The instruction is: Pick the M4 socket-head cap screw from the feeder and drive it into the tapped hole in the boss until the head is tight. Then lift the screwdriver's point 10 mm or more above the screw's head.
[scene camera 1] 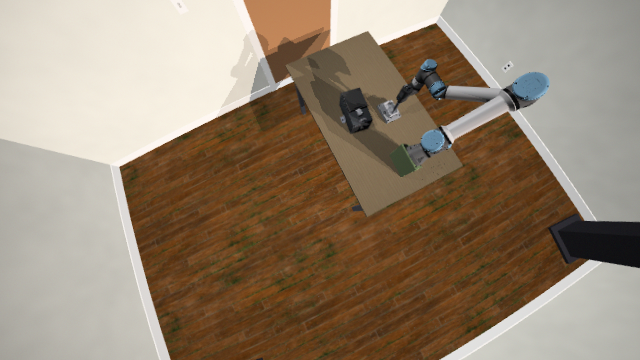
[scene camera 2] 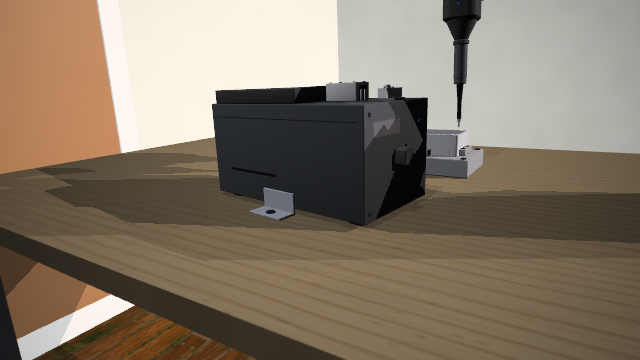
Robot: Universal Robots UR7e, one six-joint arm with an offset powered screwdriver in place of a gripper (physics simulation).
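The black feeder (scene camera 1: 350, 100) (scene camera 2: 290, 150) stands on the table, with small grey blocks on its top. The light grey part with the boss (scene camera 1: 383, 114) (scene camera 2: 445, 145) sits on a grey base plate (scene camera 2: 450, 169) beside the feeder. My screwdriver (scene camera 1: 392, 113) (scene camera 2: 459, 120) points down over this part, its bit close above the part's walls in scene camera 2. A small light grey piece at the bit's point looks like the screw (scene camera 2: 459, 123), held upright. The boss and its tapped hole cannot be made out behind the walls.
The wooden table (scene camera 1: 370, 185) (scene camera 2: 450, 290) carries everything. The arm's green base block (scene camera 1: 404, 161) stands on the table in scene camera 1. A small metal bracket (scene camera 2: 279, 202) sits at the feeder's foot. A black post (scene camera 1: 600, 242) stands at the right edge of scene camera 1.
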